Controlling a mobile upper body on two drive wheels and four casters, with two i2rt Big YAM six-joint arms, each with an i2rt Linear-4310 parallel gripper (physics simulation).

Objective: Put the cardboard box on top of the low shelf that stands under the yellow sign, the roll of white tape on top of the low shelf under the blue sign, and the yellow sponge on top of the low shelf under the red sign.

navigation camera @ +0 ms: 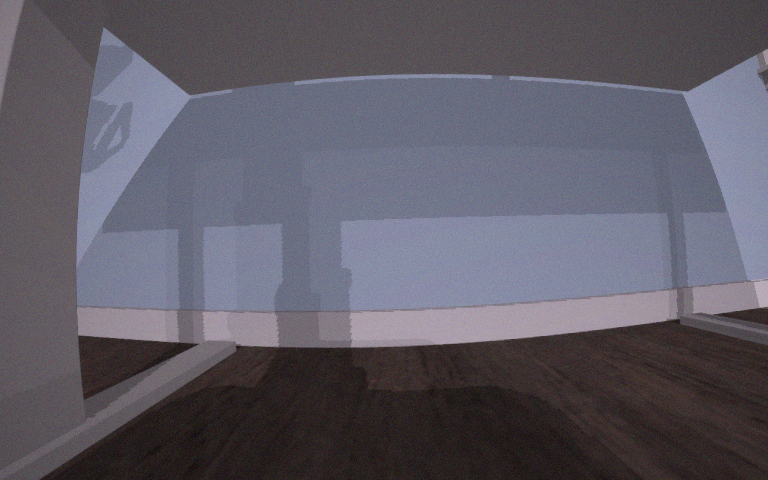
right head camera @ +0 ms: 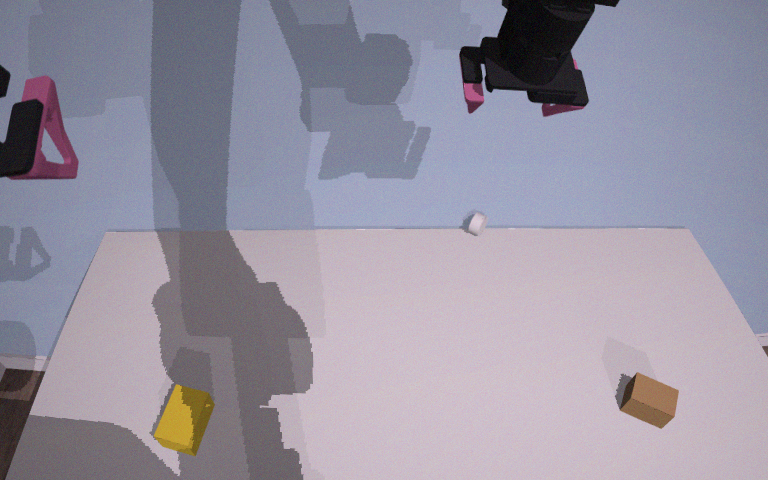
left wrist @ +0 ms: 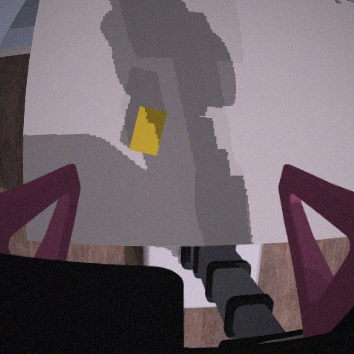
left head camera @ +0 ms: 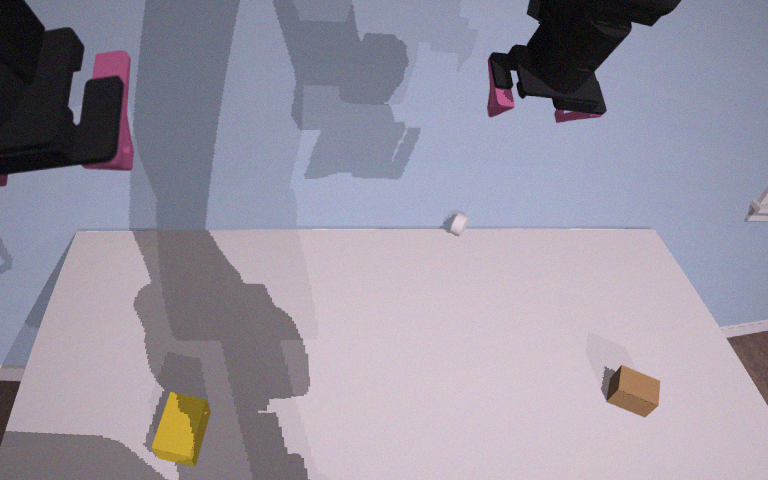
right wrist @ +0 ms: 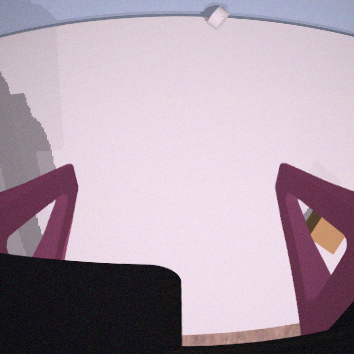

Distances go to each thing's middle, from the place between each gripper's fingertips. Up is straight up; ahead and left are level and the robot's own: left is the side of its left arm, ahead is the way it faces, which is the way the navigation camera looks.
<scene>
The cardboard box (right head camera: pixel 651 401) is 46 cm below my right hand, 35 cm to the right of it and 18 cm behind it. From my right hand the other things lie so: yellow sponge (right head camera: pixel 181 428) 47 cm to the left, 46 cm below, 18 cm behind.
My left gripper is now 540 mm above the yellow sponge, 60 mm short of it and 30 mm to the right of it. Round my left hand: cardboard box 790 mm to the right, 540 mm below, 60 mm ahead.
</scene>
